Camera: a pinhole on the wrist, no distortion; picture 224 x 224 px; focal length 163.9 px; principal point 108.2 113.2 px. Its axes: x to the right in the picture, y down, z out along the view. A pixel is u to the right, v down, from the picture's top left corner.
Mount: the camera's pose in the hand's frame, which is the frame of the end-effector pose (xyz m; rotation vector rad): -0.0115 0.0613 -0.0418 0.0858 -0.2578 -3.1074
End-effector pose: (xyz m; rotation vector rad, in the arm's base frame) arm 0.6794 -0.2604 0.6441 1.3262 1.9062 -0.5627
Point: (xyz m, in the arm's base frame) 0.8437 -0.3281 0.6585
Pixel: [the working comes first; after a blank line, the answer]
In the camera's frame: 0.0640 -0.0451 0.1458

180 63
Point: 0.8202 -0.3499 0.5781
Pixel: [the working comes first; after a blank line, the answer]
In the camera's frame: 0.0085 -0.0007 0.1951

115 113
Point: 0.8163 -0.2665 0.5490
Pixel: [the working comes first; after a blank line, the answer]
In the camera's frame: -0.0636 -0.0316 0.1543

41 80
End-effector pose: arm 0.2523 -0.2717 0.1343 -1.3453 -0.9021 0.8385
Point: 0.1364 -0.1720 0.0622
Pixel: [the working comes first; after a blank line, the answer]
In the camera's frame: -0.0579 0.0172 0.1852

57 128
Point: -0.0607 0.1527 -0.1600
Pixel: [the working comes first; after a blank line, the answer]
In the camera's frame: -0.2763 -0.1617 0.5227

22 63
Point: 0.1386 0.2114 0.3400
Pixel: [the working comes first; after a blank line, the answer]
In the camera's frame: -0.4209 0.3037 0.2868

outside the picture
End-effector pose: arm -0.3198 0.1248 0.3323 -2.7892 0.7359 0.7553
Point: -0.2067 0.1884 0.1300
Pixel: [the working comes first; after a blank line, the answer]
In the camera's frame: -0.1780 0.1991 0.1441

outside the picture
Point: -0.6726 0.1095 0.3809
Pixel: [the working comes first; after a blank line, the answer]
In the camera's frame: 0.2603 -0.1054 0.1821

outside the picture
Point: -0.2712 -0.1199 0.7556
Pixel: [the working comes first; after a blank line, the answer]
In the camera's frame: 0.0840 -0.1833 -0.3810

behind the camera
